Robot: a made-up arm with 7 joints.
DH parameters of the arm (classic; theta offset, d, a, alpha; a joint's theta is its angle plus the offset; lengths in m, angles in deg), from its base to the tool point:
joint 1: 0 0.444 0 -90
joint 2: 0 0 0 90
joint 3: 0 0.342 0.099 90
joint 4: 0 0 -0.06 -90
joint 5: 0 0.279 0 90
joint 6: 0 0 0.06 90
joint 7: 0 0 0 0
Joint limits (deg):
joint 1: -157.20..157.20
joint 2: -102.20..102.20
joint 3: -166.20..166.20
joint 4: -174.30..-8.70
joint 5: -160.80..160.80
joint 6: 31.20..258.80
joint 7: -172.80..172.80
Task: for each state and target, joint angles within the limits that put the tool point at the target. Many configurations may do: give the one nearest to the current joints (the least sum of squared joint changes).
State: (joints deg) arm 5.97 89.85 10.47 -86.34 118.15 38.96 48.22
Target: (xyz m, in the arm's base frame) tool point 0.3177 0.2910 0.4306
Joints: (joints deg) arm 6.45 36.01 33.90 -131.36 107.89 31.20 48.22
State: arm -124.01 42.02 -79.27 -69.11 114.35 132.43 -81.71
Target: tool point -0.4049 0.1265 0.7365
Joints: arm -122.78 35.01 -94.65 -103.43 119.33 143.34 -81.71
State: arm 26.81 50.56 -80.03 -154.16 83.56 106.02 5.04
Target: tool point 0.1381 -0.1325 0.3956
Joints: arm 30.58 53.65 -66.02 -173.74 84.07 101.02 5.04
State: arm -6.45 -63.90 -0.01 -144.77 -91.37 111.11 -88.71
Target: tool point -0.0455 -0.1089 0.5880
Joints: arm -23.24 -83.95 -45.84 -174.30 -109.97 111.42 -88.71
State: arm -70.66 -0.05 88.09 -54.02 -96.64 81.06 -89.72
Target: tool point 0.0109 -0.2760 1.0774
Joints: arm -106.34 20.25 82.13 -9.07 -98.21 76.31 -89.72
